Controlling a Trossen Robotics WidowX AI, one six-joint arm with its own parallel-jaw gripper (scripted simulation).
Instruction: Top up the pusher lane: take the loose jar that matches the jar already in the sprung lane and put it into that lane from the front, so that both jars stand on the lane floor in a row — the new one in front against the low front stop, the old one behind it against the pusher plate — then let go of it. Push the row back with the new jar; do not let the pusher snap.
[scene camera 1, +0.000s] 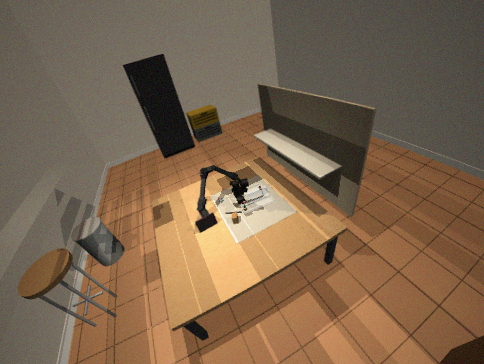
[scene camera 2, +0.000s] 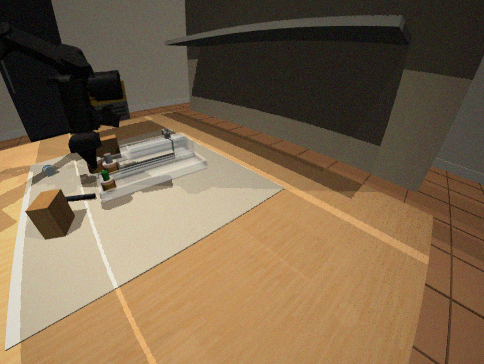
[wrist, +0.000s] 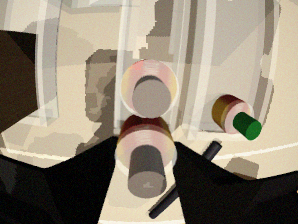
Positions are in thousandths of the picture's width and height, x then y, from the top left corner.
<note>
In view: my gripper (scene camera 2: 195, 455).
My gripper shows as well in the wrist view (wrist: 488, 650).
</note>
